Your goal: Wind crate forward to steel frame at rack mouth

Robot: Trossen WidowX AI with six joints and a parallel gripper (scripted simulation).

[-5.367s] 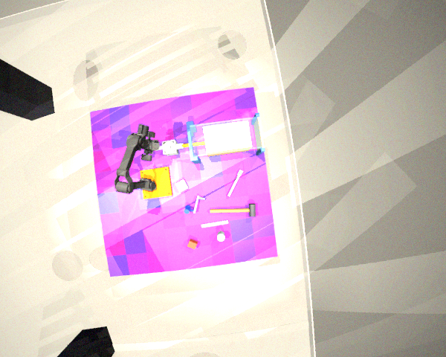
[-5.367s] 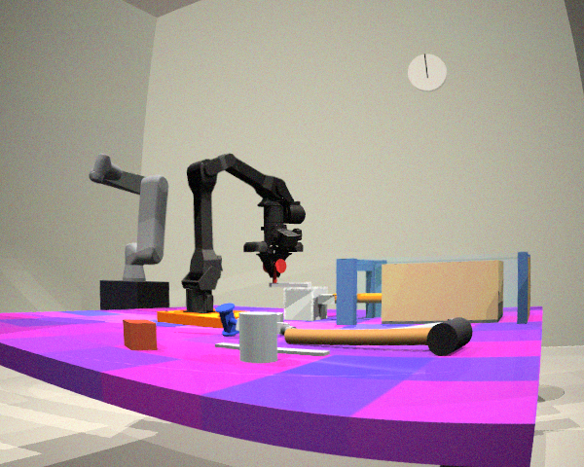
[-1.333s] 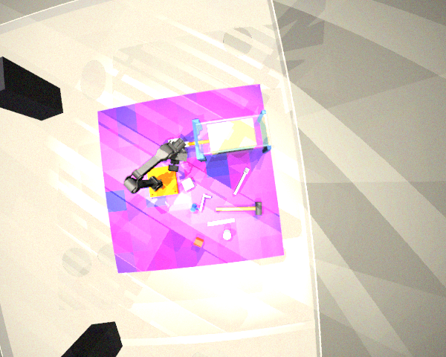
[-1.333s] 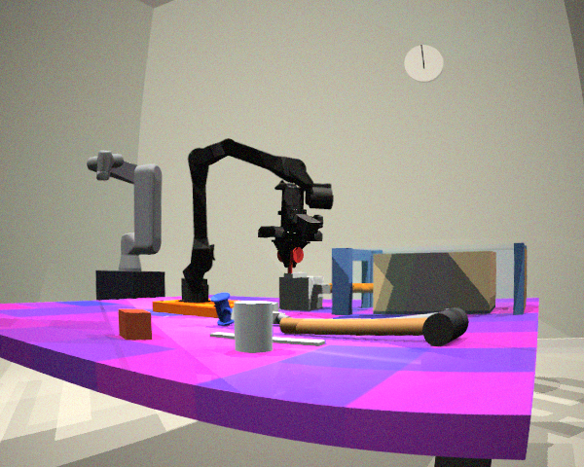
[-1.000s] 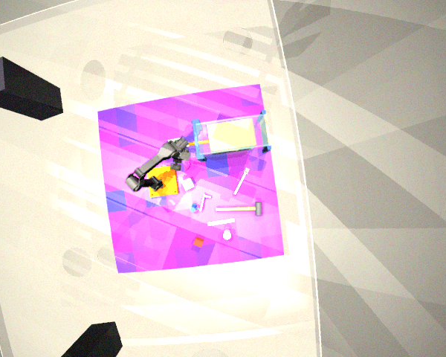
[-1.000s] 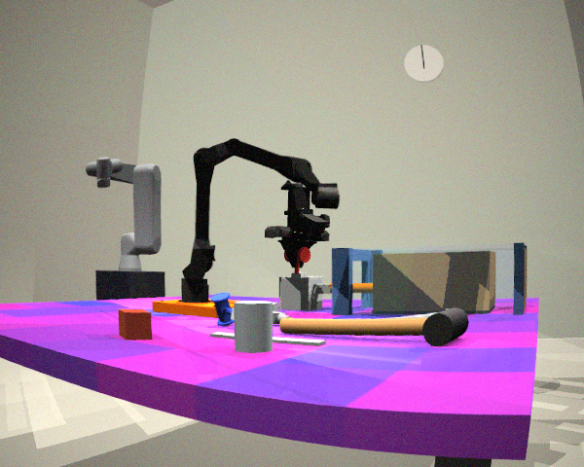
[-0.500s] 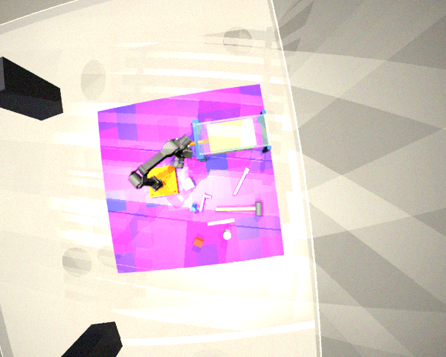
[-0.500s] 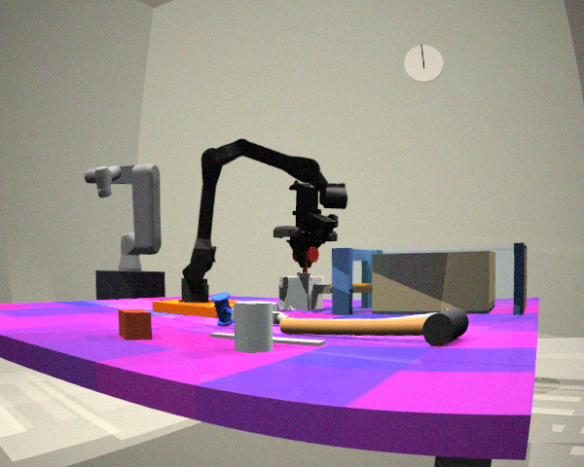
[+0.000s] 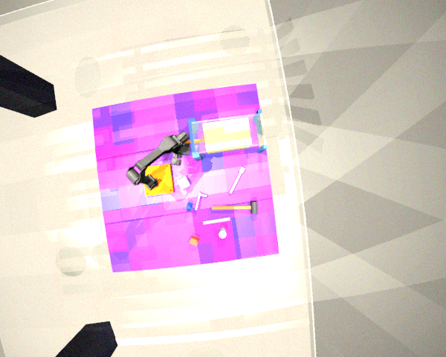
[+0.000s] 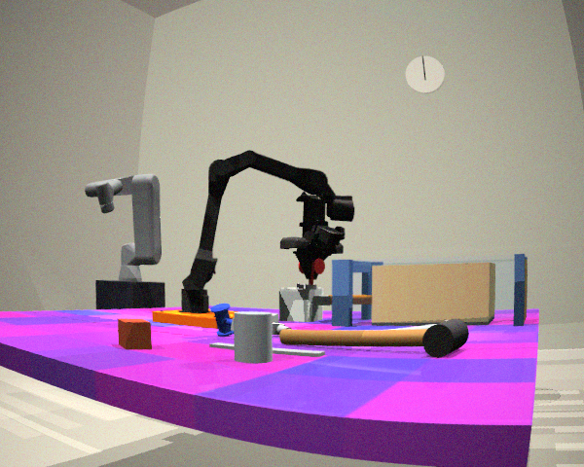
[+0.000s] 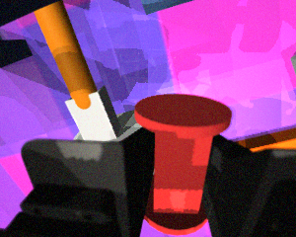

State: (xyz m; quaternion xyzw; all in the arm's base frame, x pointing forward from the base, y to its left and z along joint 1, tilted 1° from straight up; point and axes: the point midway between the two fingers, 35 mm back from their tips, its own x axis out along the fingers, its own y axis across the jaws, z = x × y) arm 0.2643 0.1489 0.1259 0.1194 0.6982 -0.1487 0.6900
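My gripper tip is 30 mm to the right of the red-knobbed winch handle, 20 mm past it and 10 mm above it. Also, from my gripper tip: hand winch: 80 mm to the left, 80 mm below, 80 mm behind; red knob: 20 mm above; blue frame: 100 mm ahead, 70 mm to the left, 10 mm below.
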